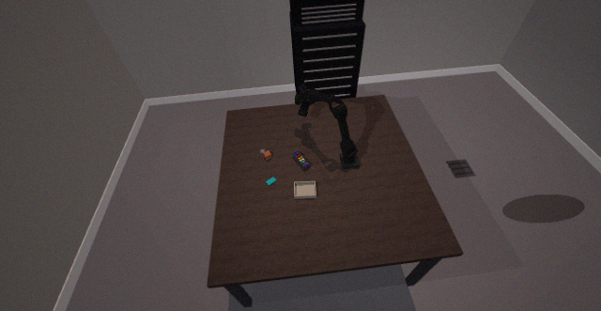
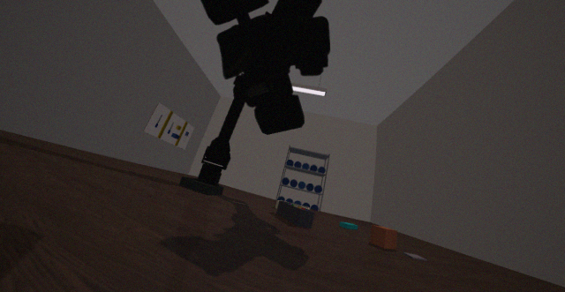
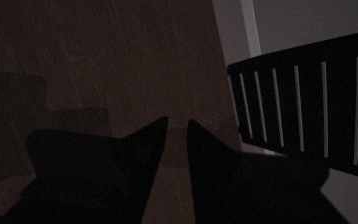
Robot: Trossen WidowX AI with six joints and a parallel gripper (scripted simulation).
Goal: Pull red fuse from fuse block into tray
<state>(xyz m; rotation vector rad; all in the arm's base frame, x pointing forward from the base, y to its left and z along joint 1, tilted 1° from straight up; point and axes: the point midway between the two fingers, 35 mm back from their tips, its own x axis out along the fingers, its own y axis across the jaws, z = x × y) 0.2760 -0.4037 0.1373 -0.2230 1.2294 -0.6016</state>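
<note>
My gripper tip is 50 mm short of the red fuse, 380 mm to the right of it and 110 mm above it. Also, from my gripper tip: orange cube (260 mm ahead, 360 mm to the left, 110 mm below); then tray (10 mm ahead, 630 mm to the left, 130 mm below); then teal block (220 mm ahead, 560 mm to the left, 130 mm below).
</note>
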